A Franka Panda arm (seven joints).
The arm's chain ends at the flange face. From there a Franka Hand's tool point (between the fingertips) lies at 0.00 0.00 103.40 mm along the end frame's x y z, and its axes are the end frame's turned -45 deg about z.
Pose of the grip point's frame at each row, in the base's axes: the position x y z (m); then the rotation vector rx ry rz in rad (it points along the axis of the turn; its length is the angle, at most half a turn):
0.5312 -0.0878 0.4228 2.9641 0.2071 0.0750
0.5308 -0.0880 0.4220 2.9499 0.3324 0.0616
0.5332 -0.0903 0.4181 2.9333 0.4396 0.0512
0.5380 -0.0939 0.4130 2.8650 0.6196 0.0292
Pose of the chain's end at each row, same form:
0.5248 -0.0708 0.5246 2.8447 -0.9520 0.1674
0.5246 -0.0709 0.5238 2.8771 -0.8289 0.1564
0.5270 -0.0730 0.5199 2.9009 -0.7220 0.1481
0.5314 -0.0732 0.5141 2.9039 -0.5276 0.1463

